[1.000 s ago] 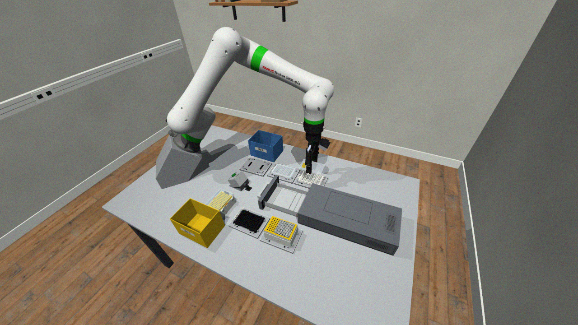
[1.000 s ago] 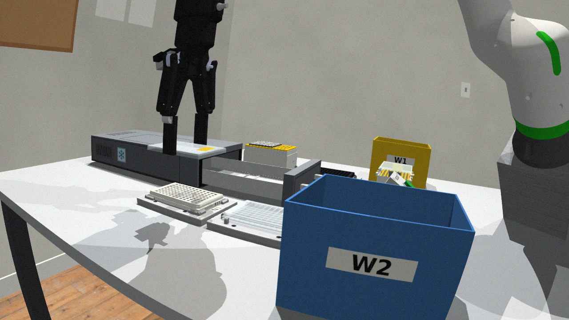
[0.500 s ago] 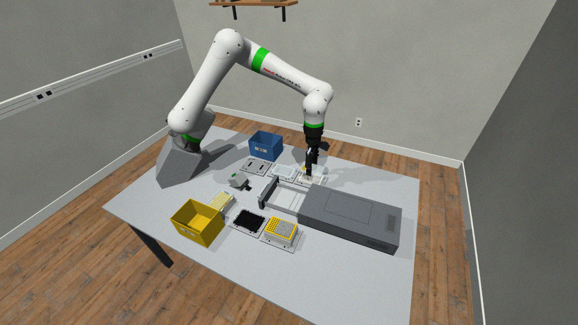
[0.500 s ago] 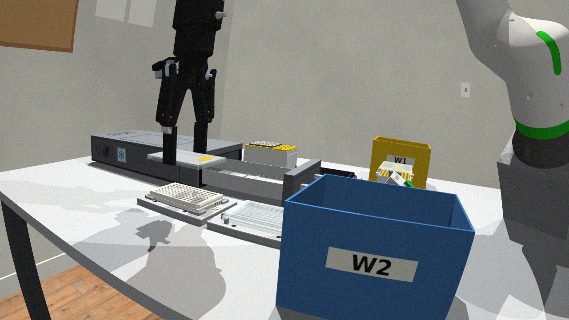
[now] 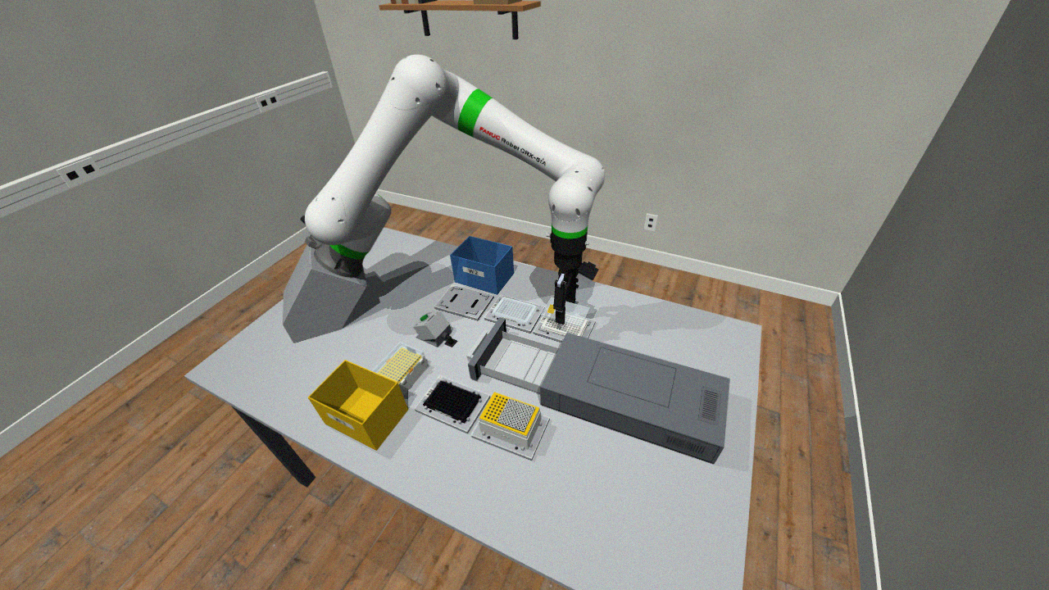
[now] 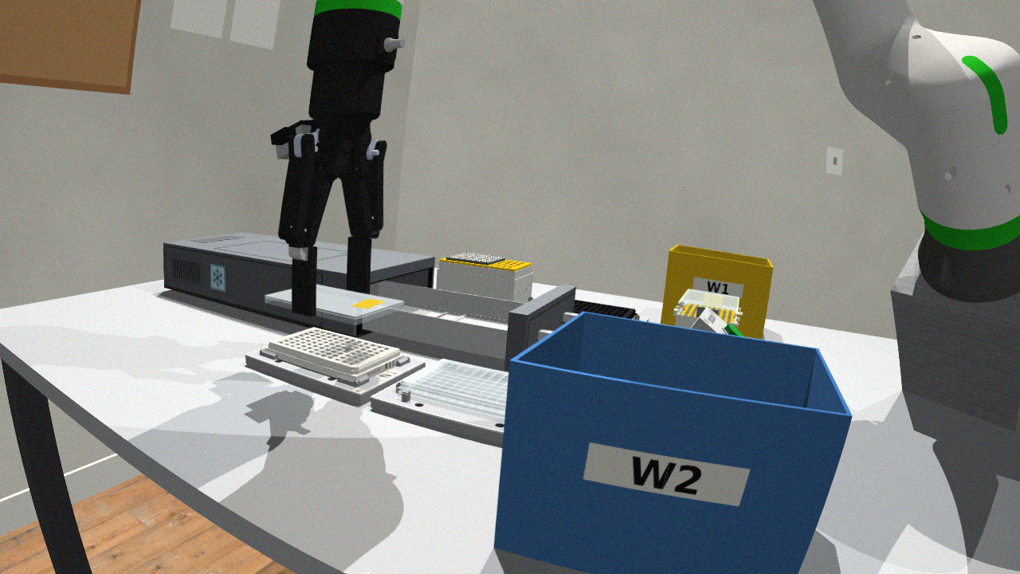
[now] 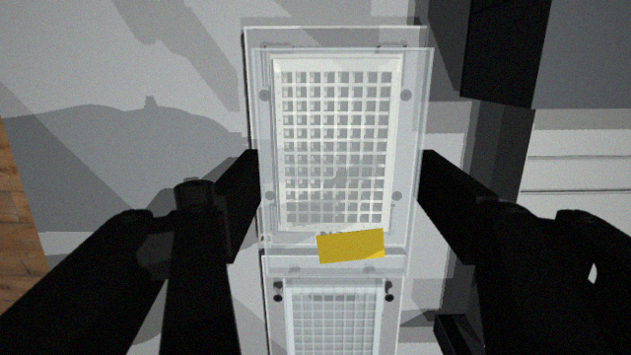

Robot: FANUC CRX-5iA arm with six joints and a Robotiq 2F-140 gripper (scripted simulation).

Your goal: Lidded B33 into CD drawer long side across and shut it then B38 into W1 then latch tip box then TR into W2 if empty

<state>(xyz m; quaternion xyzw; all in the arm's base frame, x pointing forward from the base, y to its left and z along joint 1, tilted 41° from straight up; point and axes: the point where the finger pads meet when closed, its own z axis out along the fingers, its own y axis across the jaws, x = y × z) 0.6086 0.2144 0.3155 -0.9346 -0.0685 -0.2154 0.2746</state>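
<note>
My gripper is now 80 mm above the white assay plate. The rest, counted from my hand: cooler drawer: 10 mm ahead, 200 mm to the right, 60 mm below; then clear plate: 170 mm behind, 50 mm to the right, 80 mm below; then clear plate lid: 20 mm below.
</note>
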